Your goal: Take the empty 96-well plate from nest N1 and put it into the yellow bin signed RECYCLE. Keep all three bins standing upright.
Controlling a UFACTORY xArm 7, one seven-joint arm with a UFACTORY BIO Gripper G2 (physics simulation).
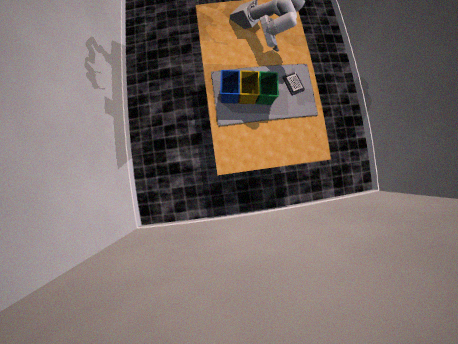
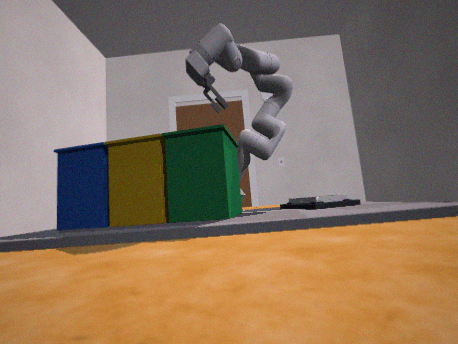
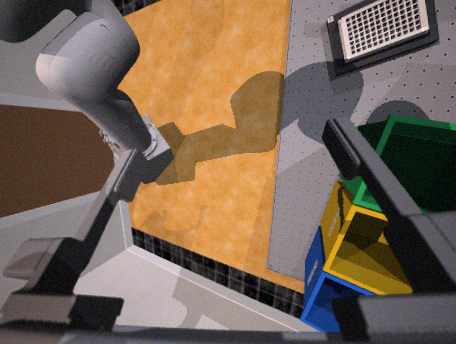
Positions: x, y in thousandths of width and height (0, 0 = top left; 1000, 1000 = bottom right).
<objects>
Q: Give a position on a blue bin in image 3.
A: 703, 836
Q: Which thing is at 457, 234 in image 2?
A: The gripper.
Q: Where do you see a blue bin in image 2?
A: At 180, 499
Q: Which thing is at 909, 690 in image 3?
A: The gripper.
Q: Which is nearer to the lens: the yellow bin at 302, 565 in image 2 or the green bin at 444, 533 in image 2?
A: The green bin.
</objects>
